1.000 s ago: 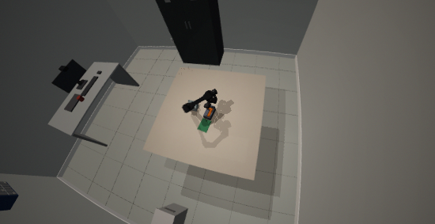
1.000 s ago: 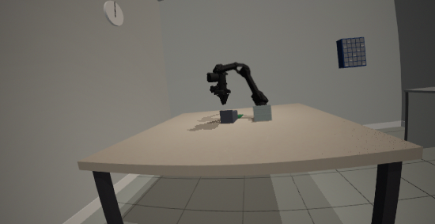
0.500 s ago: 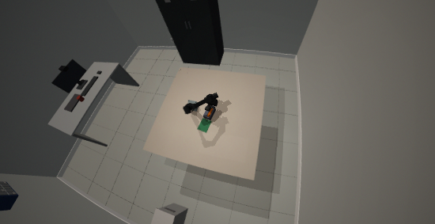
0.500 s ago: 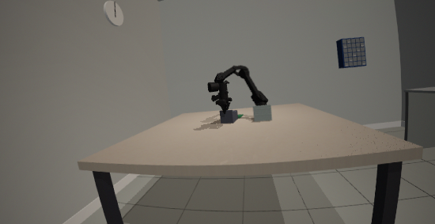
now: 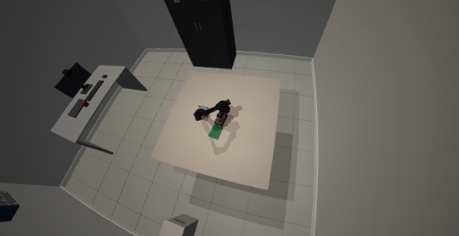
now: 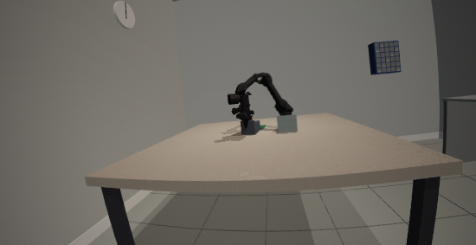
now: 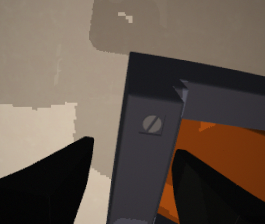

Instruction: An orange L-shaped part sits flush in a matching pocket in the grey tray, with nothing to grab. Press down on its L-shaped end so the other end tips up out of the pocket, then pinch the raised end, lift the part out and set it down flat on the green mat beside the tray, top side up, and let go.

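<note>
The orange L-shaped part is 60 mm to the right of my gripper tip, 10 mm behind it and 10 mm above it. Also, from my gripper tip: green mat 220 mm to the right, 60 mm below, 40 mm behind.
</note>
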